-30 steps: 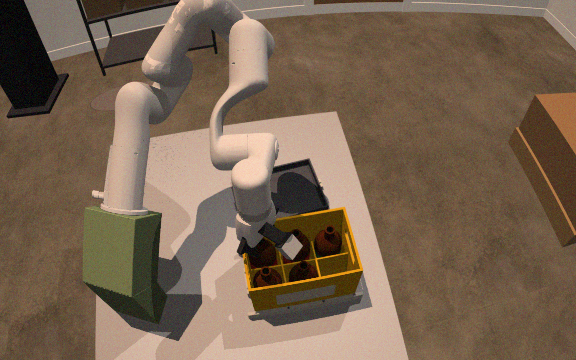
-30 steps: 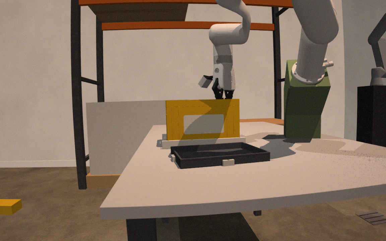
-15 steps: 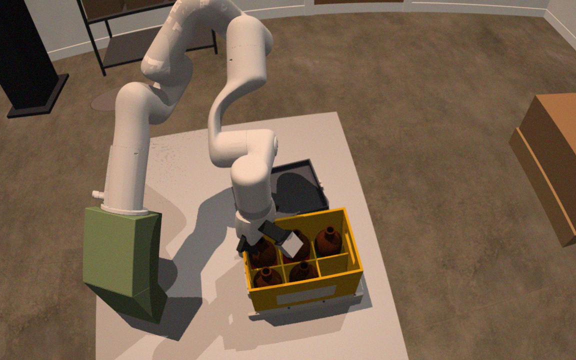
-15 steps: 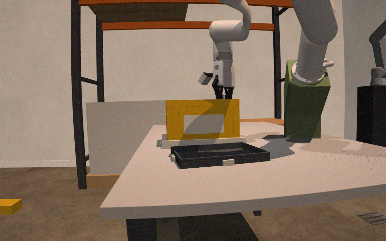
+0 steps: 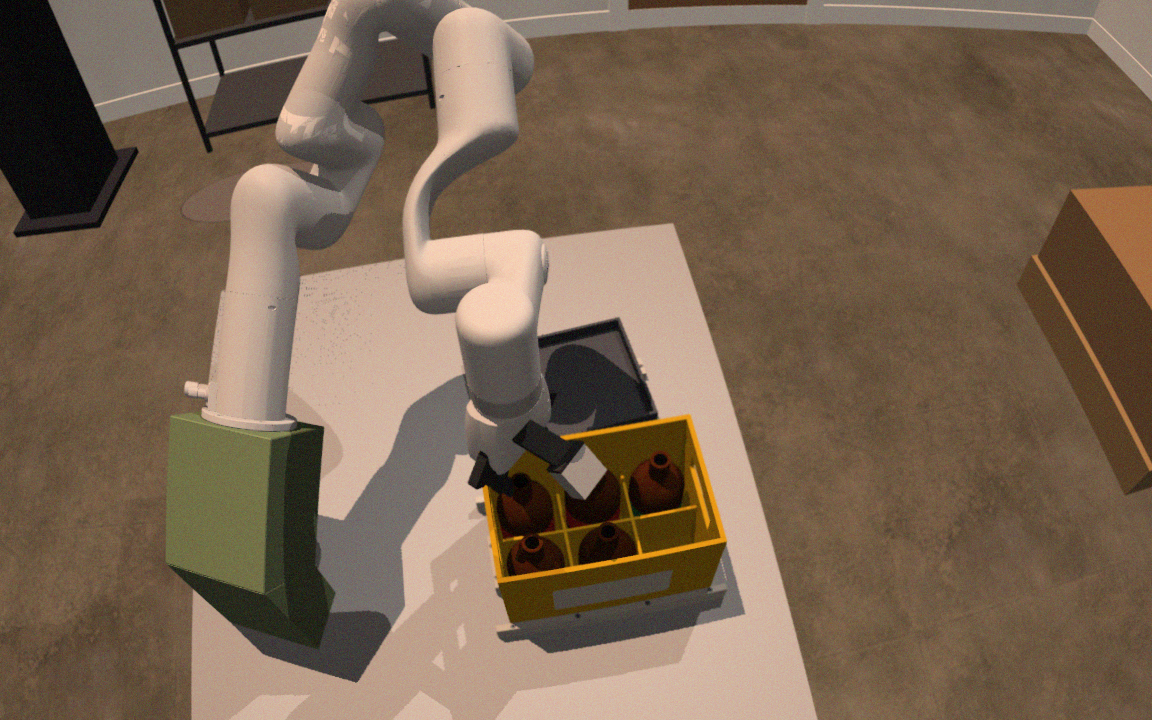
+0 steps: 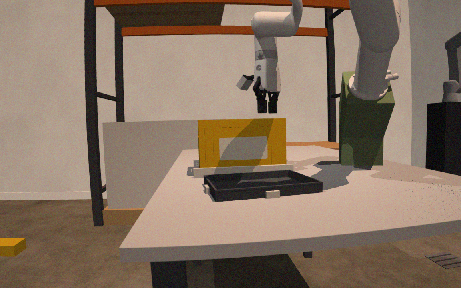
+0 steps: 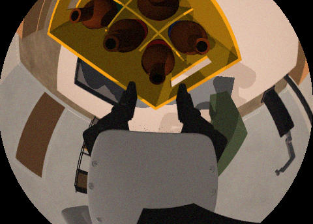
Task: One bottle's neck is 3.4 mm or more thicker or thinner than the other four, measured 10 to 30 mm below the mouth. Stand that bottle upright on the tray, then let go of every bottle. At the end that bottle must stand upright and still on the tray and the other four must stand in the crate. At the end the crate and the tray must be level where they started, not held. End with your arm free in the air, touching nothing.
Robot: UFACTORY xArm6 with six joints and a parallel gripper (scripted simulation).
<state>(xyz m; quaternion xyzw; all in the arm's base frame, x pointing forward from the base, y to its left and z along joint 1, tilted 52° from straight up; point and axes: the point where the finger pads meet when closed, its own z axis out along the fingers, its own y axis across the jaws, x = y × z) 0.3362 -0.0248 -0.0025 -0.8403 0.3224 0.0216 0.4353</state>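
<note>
Right now my hand is 90 mm short of the glass bottle, 20 mm to the right of it and 120 mm above it. From my hand the other things lie so: yellow crate (100 mm ahead, 30 mm to the right, 130 mm below); dark tray (40 mm ahead, 250 mm to the left, 200 mm below).
</note>
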